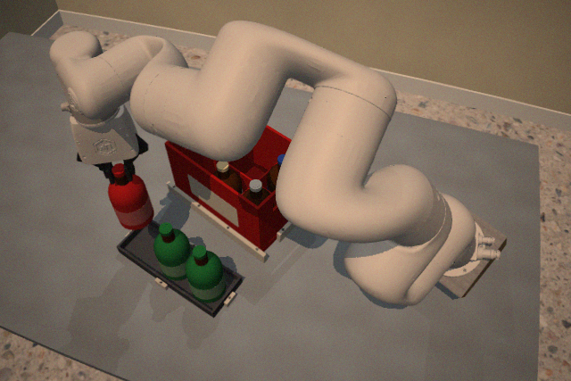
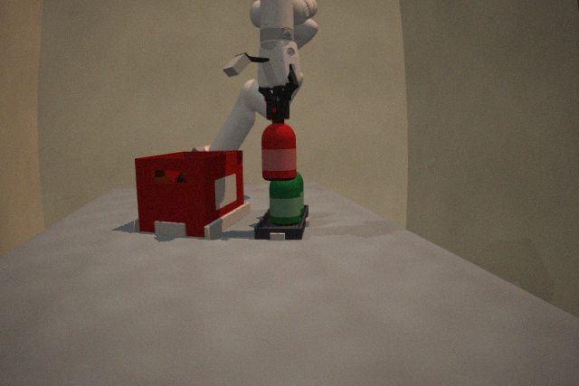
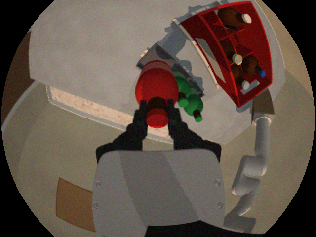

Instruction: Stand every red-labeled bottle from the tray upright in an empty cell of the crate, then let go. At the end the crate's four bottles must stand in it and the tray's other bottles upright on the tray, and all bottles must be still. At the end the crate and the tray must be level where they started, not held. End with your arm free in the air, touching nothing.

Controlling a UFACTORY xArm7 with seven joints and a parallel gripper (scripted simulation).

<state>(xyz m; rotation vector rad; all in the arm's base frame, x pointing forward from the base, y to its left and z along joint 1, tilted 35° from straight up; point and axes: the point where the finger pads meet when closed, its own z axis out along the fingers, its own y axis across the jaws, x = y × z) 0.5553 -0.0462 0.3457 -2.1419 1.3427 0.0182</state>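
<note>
My hand is 7 cm above the red-labeled bottle. From my hand the other things lie so: tray: 26 cm below, 9 cm behind, 2 cm to the left; then crate: 20 cm to the right, 19 cm below, 15 cm behind.
</note>
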